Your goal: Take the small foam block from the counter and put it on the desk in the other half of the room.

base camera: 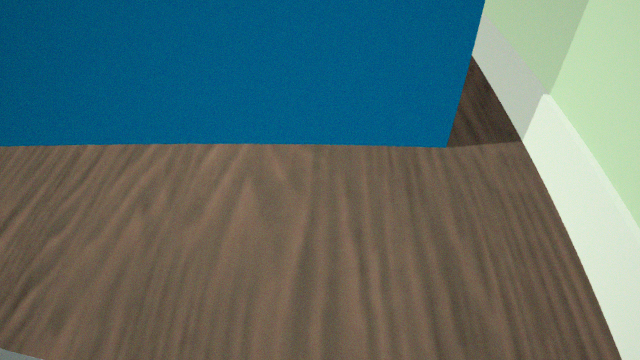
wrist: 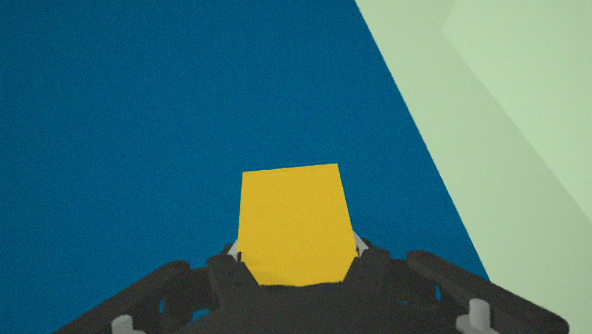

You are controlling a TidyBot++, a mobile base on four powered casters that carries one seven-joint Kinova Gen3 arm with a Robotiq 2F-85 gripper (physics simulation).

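Frame: origin at the arm's base, x right, y ahead, z up, level; centimetres.
Where they show: gripper, fingertip midpoint: [wrist: 297,248].
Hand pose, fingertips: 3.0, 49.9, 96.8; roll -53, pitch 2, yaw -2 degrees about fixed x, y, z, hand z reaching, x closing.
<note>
After its pixels a point has its place, as x, y, z.
A yellow foam block [wrist: 295,220] @[2.9, 46.6, 97.2] shows at the lower middle of the wrist view, between the fingers. My gripper [wrist: 297,248] @[3.0, 49.9, 96.8] is shut on the block, with one finger at its left side and one at its right side. The block's lower end is hidden by the dark gripper body. The gripper does not show in the base camera view. Neither a counter nor a desk can be made out for certain in either view.
A large flat blue panel [base camera: 225,70] @[-14.0, 50.7, -27.6] [wrist: 175,100] @[-8.1, 51.0, 113.0] stands upright ahead. A pale green wall [base camera: 610,80] @[31.3, 45.6, -22.4] [wrist: 525,125] @[31.0, 54.3, 110.6] with a white baseboard [base camera: 575,175] @[30.2, 41.4, -33.7] runs along the right, a narrow gap from the panel. Brown wood-grain floor [base camera: 300,250] @[-3.3, 33.4, -39.6] lies before the panel.
</note>
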